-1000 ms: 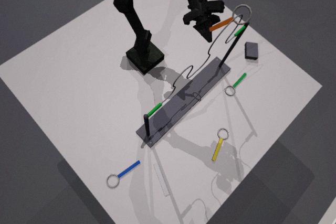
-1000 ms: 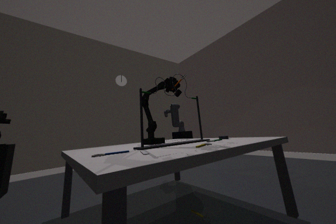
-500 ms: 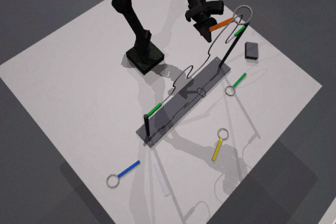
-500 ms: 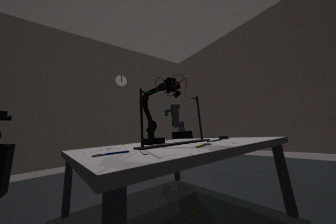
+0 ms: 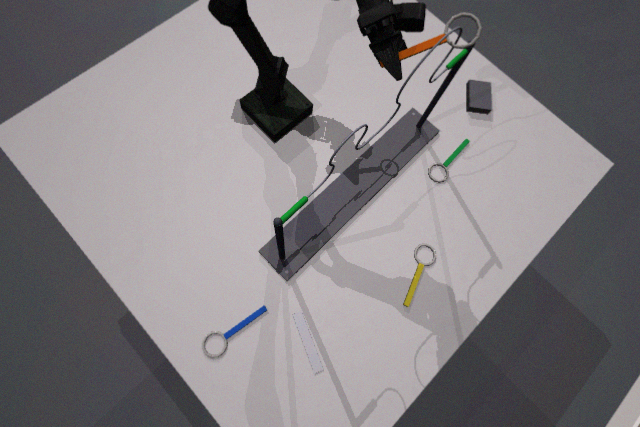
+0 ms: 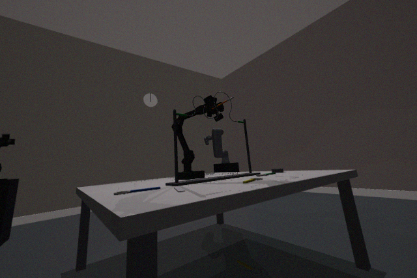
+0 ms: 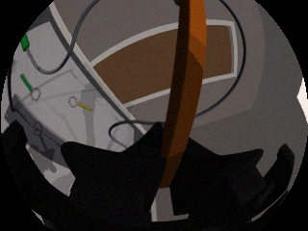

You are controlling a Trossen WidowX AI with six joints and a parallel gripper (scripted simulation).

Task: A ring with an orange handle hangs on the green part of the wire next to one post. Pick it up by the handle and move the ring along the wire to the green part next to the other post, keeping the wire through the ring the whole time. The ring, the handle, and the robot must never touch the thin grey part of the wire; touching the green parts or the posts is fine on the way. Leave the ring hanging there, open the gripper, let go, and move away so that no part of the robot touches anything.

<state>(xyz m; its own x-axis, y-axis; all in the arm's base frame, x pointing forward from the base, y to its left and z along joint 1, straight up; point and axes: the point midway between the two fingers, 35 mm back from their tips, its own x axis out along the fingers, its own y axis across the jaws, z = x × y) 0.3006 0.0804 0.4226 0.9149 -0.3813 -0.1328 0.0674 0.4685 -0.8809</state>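
Right now my gripper tip is 8 cm to the right of the orange-handled ring and 4 cm below it. Round my gripper tip: green-handled ring (46 cm below, 23 cm to the left, 14 cm ahead); then dark grey block (47 cm to the left, 45 cm below, 5 cm ahead); then yellow-handled ring (46 cm below, 32 cm ahead, 6 cm to the right).
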